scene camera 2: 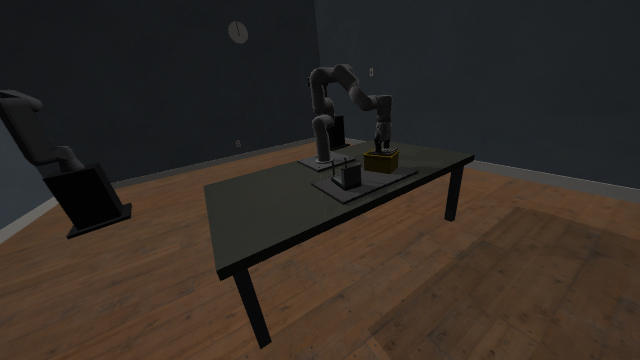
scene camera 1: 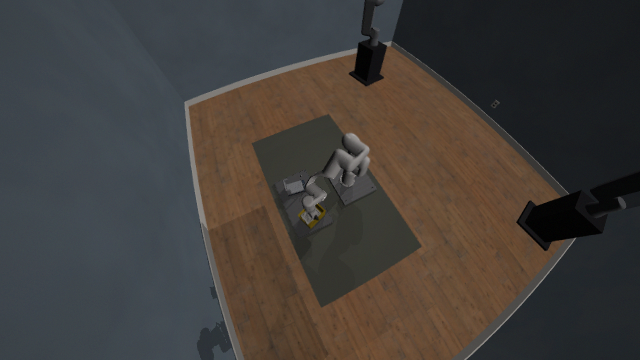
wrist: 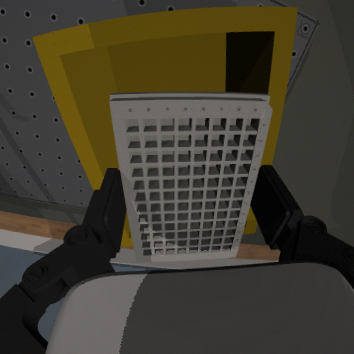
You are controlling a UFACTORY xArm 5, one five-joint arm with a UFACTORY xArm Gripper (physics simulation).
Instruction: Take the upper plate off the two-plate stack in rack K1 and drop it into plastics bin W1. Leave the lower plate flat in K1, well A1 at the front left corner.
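Frame: origin at the arm's base, x ahead, y left, z up, level; centimetres.
Seen in the pictures: gripper, fingertip midpoint: (scene camera 2: 382,150) (wrist: 189,183); arm's base, origin of the base link: (scene camera 2: 324,161) (scene camera 1: 347,180).
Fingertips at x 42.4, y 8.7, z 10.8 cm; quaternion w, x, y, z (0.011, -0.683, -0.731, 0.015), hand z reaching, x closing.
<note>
Pixels of each thing's top centre, then the offset from my fingertips to it. Level surfaces: height alone.
- white gridded plate, middle of its top: (wrist: 190,209) (scene camera 2: 384,148) (scene camera 1: 310,214) dx +1.0, dy +0.1, dz +1.2 cm
- yellow bin, middle of its top: (wrist: 179,165) (scene camera 2: 381,152) (scene camera 1: 311,213) dx -0.5, dy -0.6, dz -1.3 cm
- grey perforated board, middle of its top: (wrist: 32,105) (scene camera 2: 364,176) (scene camera 1: 302,201) dx -1.0, dy -15.9, dz -11.2 cm
- dark table, its level: dz -12.6 cm
My gripper (scene camera 1: 313,215) (scene camera 2: 382,148) (wrist: 189,183) is shut on a white gridded plate (scene camera 2: 391,150) (wrist: 185,150), with one black finger at each long side. The plate is about level across the fingers. It is over the opening of the yellow bin (scene camera 1: 319,220) (scene camera 2: 381,163) (wrist: 165,25), at about rim height in the second scene view. In the wrist view the bin's far inside shows beyond the plate. A grey holder (scene camera 1: 294,186) (scene camera 2: 351,176) with thin upright posts, possibly rack K1, stands beside the bin. A lower plate in it cannot be made out.
The bin and the holder stand on a grey perforated board (scene camera 2: 370,186) (wrist: 30,125) near one long edge of the dark table (scene camera 1: 375,255) (scene camera 2: 260,215). My arm's base plate (scene camera 1: 360,191) (scene camera 2: 342,160) is across from them. Other arms stand on black pedestals (scene camera 1: 370,62) (scene camera 2: 85,200) off the table.
</note>
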